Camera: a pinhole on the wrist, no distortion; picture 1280 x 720 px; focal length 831.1 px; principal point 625.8 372.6 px. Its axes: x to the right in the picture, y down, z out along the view. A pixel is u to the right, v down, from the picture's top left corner.
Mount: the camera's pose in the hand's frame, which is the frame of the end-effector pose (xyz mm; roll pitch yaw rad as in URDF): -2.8 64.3 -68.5 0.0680 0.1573 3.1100
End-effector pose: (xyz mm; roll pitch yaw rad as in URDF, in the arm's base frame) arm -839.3 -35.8 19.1 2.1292 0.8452 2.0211
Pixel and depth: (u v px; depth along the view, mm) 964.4 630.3 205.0
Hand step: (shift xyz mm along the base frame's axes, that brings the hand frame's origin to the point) 154.9 -55.1 56.0
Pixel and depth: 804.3 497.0 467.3
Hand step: 414.0 -75.5 16.2
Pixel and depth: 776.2 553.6 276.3
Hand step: 220.5 -34.8 17.1
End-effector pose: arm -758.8 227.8 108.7 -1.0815 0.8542 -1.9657
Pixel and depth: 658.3 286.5 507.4
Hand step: 419.5 -156.7 115.9
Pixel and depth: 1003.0 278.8 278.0
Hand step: 249.8 31.9 114.6
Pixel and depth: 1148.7 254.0 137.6
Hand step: 129.5 72.9 42.0
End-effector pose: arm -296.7 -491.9 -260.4 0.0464 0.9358 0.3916
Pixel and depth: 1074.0 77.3 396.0
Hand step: -18.4 237.9 388.1
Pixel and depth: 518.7 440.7 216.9
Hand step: 88.3 95.4 98.6
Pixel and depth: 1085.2 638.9 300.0
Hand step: 40.7 1.5 297.4
